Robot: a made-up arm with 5 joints. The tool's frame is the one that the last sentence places.
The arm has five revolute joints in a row. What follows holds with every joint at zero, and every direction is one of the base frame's. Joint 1 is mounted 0.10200 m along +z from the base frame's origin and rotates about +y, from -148.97 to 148.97 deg. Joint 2 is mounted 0.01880 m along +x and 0.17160 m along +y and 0.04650 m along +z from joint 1 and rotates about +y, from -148.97 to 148.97 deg. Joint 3 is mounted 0.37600 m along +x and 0.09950 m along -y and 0.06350 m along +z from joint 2 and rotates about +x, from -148.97 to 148.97 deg. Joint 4 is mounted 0.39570 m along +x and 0.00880 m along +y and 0.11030 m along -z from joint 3 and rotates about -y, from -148.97 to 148.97 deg. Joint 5 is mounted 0.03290 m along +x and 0.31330 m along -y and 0.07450 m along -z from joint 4 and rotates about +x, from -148.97 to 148.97 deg. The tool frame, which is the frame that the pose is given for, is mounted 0.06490 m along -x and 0.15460 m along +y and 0.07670 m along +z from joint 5; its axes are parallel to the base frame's.
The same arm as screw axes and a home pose.
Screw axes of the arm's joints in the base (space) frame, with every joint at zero. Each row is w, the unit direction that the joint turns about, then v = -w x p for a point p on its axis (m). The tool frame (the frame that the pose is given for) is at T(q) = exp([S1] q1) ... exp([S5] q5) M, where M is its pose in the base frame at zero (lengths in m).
S1: w 0 1 0 v -0.102 0 0
S2: w 0 1 0 v -0.1485 0 0.0188
S3: w 1 0 0 v 0 0.212 -0.0721
S4: w 0 -1 0 v 0.1017 0 -0.7905
S5: w 1 0 0 v 0 0.0272 0.2324
M: xyz 0.7585 -0.0778 0.1039 (m) rpy 0 0 0 (rad, as in URDF)
Joint limits (rad, base to tool): -2.6..2.6 -2.6..2.6 -2.6..2.6 -2.6..2.6 -2.6..2.6

